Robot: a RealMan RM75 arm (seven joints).
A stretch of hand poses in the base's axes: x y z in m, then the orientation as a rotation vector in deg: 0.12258 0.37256 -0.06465 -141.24 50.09 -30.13; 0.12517 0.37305 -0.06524 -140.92 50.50 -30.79; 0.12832 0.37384 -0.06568 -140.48 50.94 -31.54; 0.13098 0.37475 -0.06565 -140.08 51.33 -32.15; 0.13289 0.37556 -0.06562 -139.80 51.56 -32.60; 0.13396 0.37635 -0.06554 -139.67 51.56 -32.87; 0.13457 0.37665 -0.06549 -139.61 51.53 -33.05; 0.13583 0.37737 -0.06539 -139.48 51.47 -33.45; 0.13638 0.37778 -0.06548 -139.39 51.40 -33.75; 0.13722 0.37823 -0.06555 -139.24 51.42 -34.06; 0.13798 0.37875 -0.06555 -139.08 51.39 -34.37; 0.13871 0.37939 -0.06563 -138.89 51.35 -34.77; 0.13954 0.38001 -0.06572 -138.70 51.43 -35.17; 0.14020 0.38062 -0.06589 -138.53 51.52 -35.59; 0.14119 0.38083 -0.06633 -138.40 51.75 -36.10; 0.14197 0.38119 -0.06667 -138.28 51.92 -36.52; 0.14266 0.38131 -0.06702 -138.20 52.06 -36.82; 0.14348 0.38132 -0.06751 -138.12 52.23 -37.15; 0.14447 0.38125 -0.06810 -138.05 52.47 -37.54; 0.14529 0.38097 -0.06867 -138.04 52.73 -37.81; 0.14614 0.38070 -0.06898 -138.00 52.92 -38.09
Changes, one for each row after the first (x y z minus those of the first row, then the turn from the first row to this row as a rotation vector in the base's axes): 0.00259 0.00049 -0.00059 -0.02 -0.41 -0.45; 0.00574 0.00128 -0.00103 0.02 -0.92 -0.95; 0.00840 0.00219 -0.00100 0.09 -1.34 -1.39; 0.01031 0.00300 -0.00097 0.13 -1.66 -1.67; 0.01138 0.00379 -0.00089 0.14 -1.87 -1.73; 0.01199 0.00409 -0.00084 0.12 -2.01 -1.76; 0.01325 0.00481 -0.00074 0.08 -2.31 -1.81; 0.01380 0.00522 -0.00083 0.05 -2.55 -1.83; 0.01464 0.00567 -0.00090 0.05 -2.79 -1.92; 0.01540 0.00619 -0.00090 0.07 -3.04 -1.98; 0.01613 0.00683 -0.00098 0.07 -3.37 -2.05; 0.01696 0.00745 -0.00107 0.07 -3.66 -2.21; 0.01762 0.00806 -0.00124 0.03 -3.95 -2.37; 0.01861 0.00827 -0.00168 -0.09 -4.24 -2.65; 0.01939 0.00863 -0.00202 -0.18 -4.49 -2.87; 0.02008 0.00875 -0.00237 -0.26 -4.66 -3.04; 0.02090 0.00876 -0.00286 -0.35 -4.84 -3.24; 0.02189 0.00869 -0.00345 -0.48 -5.03 -3.50; 0.02271 0.00841 -0.00402 -0.62 -5.12 -3.74; 0.02356 0.00814 -0.00433 -0.72 -5.25 -3.93
